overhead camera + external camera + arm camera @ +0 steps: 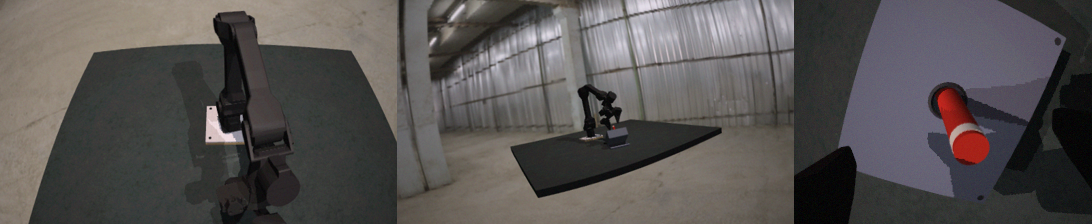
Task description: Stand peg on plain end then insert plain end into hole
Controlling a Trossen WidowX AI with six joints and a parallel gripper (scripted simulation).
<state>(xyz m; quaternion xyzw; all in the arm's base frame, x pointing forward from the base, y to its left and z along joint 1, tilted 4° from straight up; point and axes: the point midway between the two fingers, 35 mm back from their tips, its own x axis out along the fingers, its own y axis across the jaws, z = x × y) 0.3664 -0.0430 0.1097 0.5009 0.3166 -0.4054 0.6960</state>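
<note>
My gripper tip is now 10 mm above the red peg. Also, from my gripper tip: sloped grey panel (40 mm ahead, 20 mm to the right, 60 mm below).
</note>
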